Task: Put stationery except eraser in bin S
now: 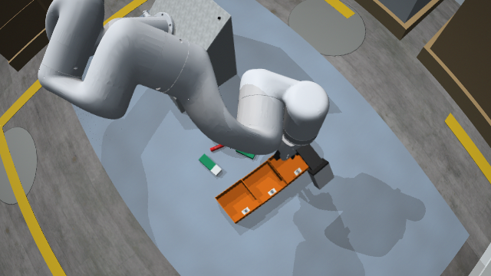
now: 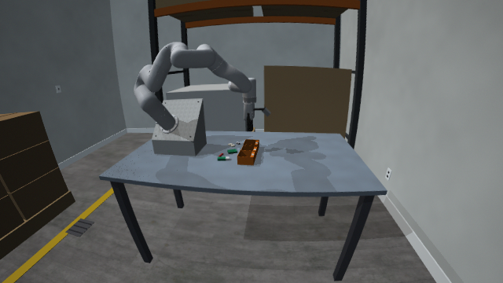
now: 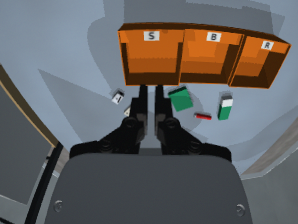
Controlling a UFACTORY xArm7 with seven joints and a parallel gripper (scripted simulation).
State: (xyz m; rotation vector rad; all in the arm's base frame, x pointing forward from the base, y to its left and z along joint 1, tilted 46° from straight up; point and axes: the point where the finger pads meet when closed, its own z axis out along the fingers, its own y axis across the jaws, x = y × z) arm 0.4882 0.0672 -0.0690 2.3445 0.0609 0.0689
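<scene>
My gripper is now 9 cm past the grey sharpener, 7 cm to the right of it and 13 cm above it. The rest, counted from my hand: dotted domino: 13 cm behind, 3 cm to the left, 13 cm below; then orange bin: 1 cm ahead, 8 cm to the right, 11 cm below; then green block: 10 cm behind, 6 cm to the right, 13 cm below.
</scene>
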